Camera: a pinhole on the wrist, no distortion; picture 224 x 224 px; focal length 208.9 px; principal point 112.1 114.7 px. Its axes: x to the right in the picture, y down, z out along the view. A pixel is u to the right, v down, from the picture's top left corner.
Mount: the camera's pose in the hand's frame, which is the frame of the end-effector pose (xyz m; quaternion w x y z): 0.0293 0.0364 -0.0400 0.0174 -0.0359 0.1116 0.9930
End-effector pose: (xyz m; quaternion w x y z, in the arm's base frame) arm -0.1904 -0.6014 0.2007 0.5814 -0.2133 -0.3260 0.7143
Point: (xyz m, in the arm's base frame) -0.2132 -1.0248 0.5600
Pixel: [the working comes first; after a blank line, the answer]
In the camera's frame: 0.3705 0.3291 0.3633

outside the picture
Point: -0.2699 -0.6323 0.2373
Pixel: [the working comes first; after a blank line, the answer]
In the camera's frame: 0.0283 0.0335 0.1247

159 171
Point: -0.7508 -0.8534 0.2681
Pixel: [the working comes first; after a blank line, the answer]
In the camera's frame: 0.1070 -0.2011 0.5937

150 44
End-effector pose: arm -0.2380 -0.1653 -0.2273 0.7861 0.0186 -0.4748 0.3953
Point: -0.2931 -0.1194 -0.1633
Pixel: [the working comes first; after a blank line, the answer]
In the camera's frame: -0.0410 0.0119 0.0937

21 141
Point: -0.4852 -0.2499 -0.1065
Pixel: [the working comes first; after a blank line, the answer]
In the camera's frame: 0.0232 0.0517 0.3205

127 148
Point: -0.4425 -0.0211 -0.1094
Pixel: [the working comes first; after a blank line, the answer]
In the camera's frame: -0.1095 -0.1097 0.2179

7 10
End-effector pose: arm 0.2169 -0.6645 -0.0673 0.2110 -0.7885 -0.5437 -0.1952
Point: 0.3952 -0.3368 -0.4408
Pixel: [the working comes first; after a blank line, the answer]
In the camera's frame: -0.1221 0.0468 0.5397

65 133
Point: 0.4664 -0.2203 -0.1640
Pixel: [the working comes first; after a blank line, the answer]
In the camera's frame: -0.3718 0.0035 0.3636

outside the picture
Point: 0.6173 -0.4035 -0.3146
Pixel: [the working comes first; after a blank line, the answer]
In the camera's frame: -0.1967 -0.1938 0.4606

23 27
